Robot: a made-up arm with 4 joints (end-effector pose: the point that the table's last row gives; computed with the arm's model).
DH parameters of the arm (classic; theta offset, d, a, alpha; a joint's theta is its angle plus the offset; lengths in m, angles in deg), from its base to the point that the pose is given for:
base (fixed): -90 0.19 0 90
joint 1: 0 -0.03 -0.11 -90
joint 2: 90 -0.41 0.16 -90
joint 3: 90 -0.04 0.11 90
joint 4: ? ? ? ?
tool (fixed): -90 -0.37 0 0
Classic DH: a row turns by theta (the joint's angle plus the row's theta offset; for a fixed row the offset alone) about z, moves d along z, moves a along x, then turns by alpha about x.
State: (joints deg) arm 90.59 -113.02 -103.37 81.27
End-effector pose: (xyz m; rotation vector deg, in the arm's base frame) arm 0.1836 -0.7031 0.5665 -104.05 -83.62 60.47
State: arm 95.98 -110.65 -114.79 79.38
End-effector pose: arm 0.1789 -0.6046 0.6789 -116.67 -73.89 73.69
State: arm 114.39 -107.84 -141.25 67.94
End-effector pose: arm 0.1511 -0.1859 0.8531 130.12 42.96 -93.85
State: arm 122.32 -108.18 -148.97 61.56
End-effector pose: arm 0.1261 -0.0101 0.8382 116.84 30.65 -88.83
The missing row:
joint 4: 90 -0.34 0.02 -90
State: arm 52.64 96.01 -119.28 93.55
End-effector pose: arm -0.3365 -0.2574 -0.5832 122.30 32.58 112.53
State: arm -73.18 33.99 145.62 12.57
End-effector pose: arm 0.1432 -0.0852 0.4861 -1.79 108.15 77.73
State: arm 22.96 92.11 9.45 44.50
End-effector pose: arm -0.1948 -0.3990 -0.4111 9.09 57.13 72.38
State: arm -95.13 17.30 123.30 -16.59
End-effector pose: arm 0.0233 -0.1297 0.1537 27.61 60.88 107.83
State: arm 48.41 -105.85 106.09 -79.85
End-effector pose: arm -0.3737 0.0810 0.0546 -6.04 74.85 -41.76
